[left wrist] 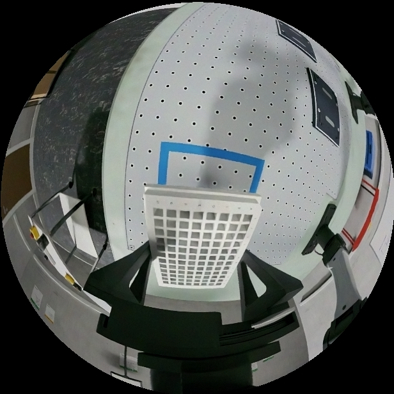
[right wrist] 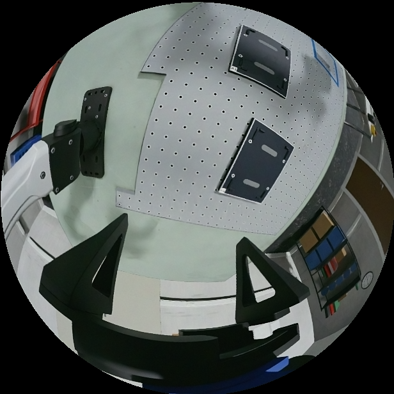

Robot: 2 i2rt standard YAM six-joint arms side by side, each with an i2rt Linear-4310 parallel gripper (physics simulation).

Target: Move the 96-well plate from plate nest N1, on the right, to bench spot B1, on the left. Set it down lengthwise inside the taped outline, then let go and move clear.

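Observation:
The white 96-well plate [left wrist: 201,240] is held between the fingers of my left gripper [left wrist: 196,248], which is shut on its long sides. The plate is above the pegboard and hides part of the blue taped outline [left wrist: 207,152], whose far side and two corners show beyond it. The outline also shows in the right wrist view [right wrist: 327,64] at the upper right. My right gripper [right wrist: 187,233] is open, with nothing between its fingers. Two dark plate nests show in the right wrist view, one nearer [right wrist: 258,162] and one farther [right wrist: 263,61]; I cannot tell which is N1.
The two nests also show at the upper right of the left wrist view, one nearer [left wrist: 325,106] and one farther [left wrist: 298,39]. A black bracket on a white post [right wrist: 95,132] stands left of the pegboard [right wrist: 190,125]. A shelf with bins [right wrist: 327,260] stands beyond the bench.

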